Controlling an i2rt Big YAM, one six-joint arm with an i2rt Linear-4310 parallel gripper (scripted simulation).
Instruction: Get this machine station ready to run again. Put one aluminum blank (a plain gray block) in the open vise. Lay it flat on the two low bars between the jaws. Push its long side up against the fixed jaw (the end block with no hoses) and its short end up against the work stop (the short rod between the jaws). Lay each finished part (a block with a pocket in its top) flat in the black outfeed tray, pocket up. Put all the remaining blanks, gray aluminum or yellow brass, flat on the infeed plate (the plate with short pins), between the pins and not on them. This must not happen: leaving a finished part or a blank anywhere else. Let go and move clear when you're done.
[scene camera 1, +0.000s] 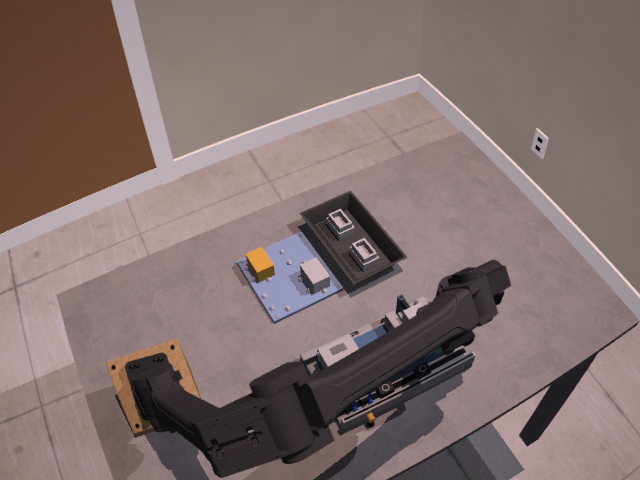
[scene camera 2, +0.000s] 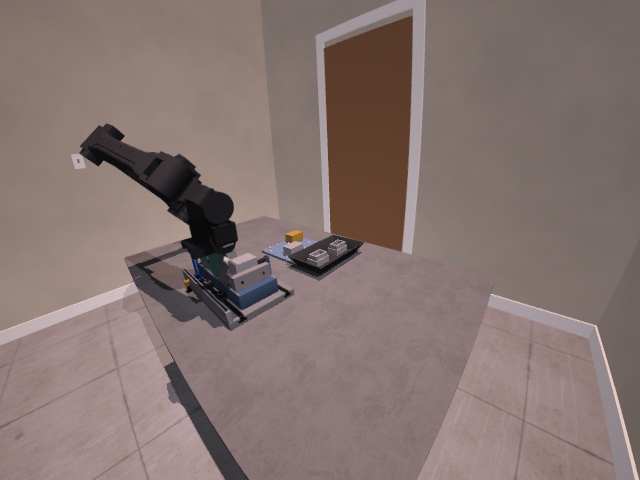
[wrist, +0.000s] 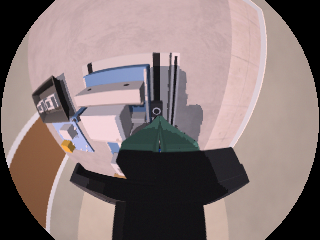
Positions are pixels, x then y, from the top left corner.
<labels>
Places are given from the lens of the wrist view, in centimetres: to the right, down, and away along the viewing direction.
gripper (wrist: 159, 120): 0, 0, 13
gray aluminum blank (wrist: 111, 122): -5, 0, 11
</labels>
